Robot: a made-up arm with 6 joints. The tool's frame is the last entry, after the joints.
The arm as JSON. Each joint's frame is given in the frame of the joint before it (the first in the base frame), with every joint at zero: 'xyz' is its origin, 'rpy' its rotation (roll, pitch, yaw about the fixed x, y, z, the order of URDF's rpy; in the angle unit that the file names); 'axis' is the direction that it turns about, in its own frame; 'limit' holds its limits. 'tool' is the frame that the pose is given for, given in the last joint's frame.
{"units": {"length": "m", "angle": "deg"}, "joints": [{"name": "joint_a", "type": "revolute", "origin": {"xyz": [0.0, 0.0, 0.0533], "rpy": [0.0, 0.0, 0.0]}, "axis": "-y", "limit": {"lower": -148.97, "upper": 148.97}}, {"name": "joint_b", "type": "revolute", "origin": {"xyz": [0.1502, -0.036, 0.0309], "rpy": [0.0, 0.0, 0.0]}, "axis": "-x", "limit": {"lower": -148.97, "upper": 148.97}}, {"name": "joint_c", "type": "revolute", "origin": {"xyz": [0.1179, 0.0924, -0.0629], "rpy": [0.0, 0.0, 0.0]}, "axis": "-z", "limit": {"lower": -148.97, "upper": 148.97}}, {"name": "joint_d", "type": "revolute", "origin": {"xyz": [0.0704, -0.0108, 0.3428], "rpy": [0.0, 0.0, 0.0]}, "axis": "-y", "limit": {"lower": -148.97, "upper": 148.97}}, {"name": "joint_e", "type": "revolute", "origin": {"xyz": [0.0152, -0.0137, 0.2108], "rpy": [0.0, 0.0, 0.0]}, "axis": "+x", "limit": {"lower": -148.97, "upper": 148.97}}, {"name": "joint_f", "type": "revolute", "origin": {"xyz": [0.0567, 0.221, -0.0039], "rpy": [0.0, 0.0, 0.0]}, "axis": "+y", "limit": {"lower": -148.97, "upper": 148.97}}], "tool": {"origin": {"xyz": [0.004, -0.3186, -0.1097], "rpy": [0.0, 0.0, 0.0]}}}
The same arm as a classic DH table. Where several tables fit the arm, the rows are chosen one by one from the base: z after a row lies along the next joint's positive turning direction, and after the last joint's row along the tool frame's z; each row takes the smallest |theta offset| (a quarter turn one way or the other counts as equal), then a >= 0, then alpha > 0; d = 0 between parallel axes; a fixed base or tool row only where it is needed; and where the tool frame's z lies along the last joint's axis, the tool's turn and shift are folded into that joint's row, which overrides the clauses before.
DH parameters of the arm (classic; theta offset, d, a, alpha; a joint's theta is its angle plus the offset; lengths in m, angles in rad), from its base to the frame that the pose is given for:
base (fixed): 0.0000 0.0533 0.0000 1.5708
joint_a: 1.5708 0.0360 0.0309 -1.5708
joint_b: 1.5708 -0.2681 0.0924 -1.5708
joint_c: 1.5708 -0.2799 0.0704 -1.5708
joint_d: 1.5708 0.0245 0.2108 1.5708
joint_e: 0.0000 0.0719 -0.0039 1.5708
joint_f: 1.5708 -0.0976 0.0040 1.5708
tool (fixed): 0.0000 -0.1097 0.0000 0.0000
Joint limits (rad, base to tool): -2.6000..2.6000 -2.6000..2.6000 -2.6000..2.6000 -2.6000..2.6000 -2.6000..2.6000 -2.6000..2.6000

